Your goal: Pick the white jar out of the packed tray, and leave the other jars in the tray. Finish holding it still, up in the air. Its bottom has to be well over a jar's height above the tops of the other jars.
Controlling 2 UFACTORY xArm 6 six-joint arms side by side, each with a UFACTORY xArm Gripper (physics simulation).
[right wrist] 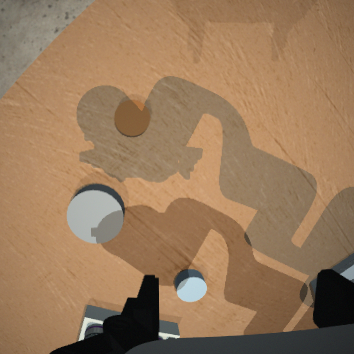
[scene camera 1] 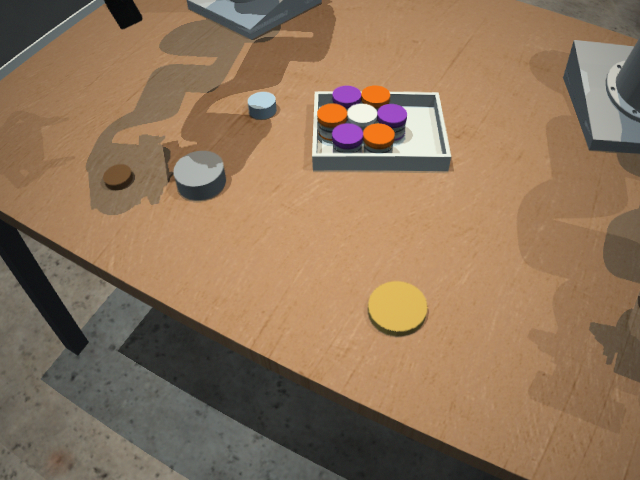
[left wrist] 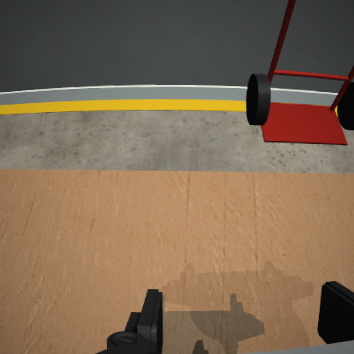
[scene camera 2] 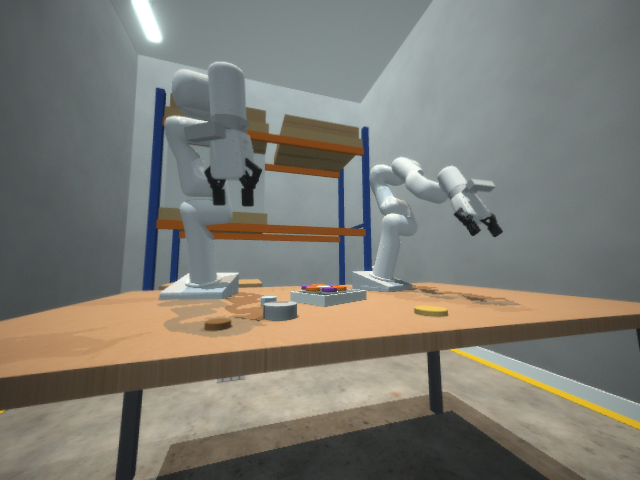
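Pixels of known places: left gripper, between the fingertips: (left wrist: pixel 243 313) (scene camera 2: pixel 487 234); right gripper, between the fingertips: (right wrist: pixel 239 300) (scene camera 1: pixel 129 4) (scene camera 2: pixel 233 205); left arm's base, origin of its link: (scene camera 1: pixel 638 92) (scene camera 2: pixel 382 277); right arm's base, origin of its link: (scene camera 2: pixel 203 281).
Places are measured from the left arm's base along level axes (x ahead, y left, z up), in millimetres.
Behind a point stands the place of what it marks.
Note:
The white jar (scene camera 1: pixel 361 114) @(x 296, y -396, z -6 mm) stands upright in the tray (scene camera 1: pixel 382 163) @(x 347, y -335, z -39 mm) (scene camera 2: pixel 347 298) @(x 348, y -337, z -41 mm) (right wrist: pixel 102 312) @(x 372, y -440, z -43 mm), ringed closely by purple-lidded and orange-lidded jars, such as a purple one (scene camera 1: pixel 347 135) @(x 349, y -393, z -6 mm) and an orange one (scene camera 1: pixel 378 135) @(x 328, y -353, z -6 mm). The white jar does not show clearly in the right wrist view. My right gripper (scene camera 2: pixel 233 198) @(x 447, y -674, z 204 mm) (right wrist: pixel 239 300) @(x 447, y -674, z 204 mm) is open and empty, high above the table, off to the left of the tray in scene camera 2. My left gripper (scene camera 2: pixel 482 229) @(x 477, y 92, z 159 mm) (left wrist: pixel 243 313) @(x 477, y 92, z 159 mm) is open and empty, raised over the table at the right, away from the tray.
A light blue disc (scene camera 1: pixel 262 105) @(x 319, y -563, z -32 mm) (right wrist: pixel 191 287) @(x 310, y -575, z -32 mm), a larger grey cylinder (scene camera 1: pixel 199 174) @(x 502, y -555, z -24 mm) (scene camera 2: pixel 280 311) @(x 528, y -569, z -35 mm) (right wrist: pixel 95 216) @(x 491, y -566, z -24 mm) and a brown disc (scene camera 1: pixel 118 176) @(x 549, y -683, z -42 mm) (scene camera 2: pixel 217 323) @(x 568, y -688, z -42 mm) (right wrist: pixel 132 118) @(x 545, y -688, z -42 mm) lie left of the tray in scene camera 1. A yellow disc (scene camera 1: pixel 397 306) @(x 562, y -215, z -42 mm) (scene camera 2: pixel 430 311) @(x 588, y -239, z -43 mm) lies nearer the table's front edge.

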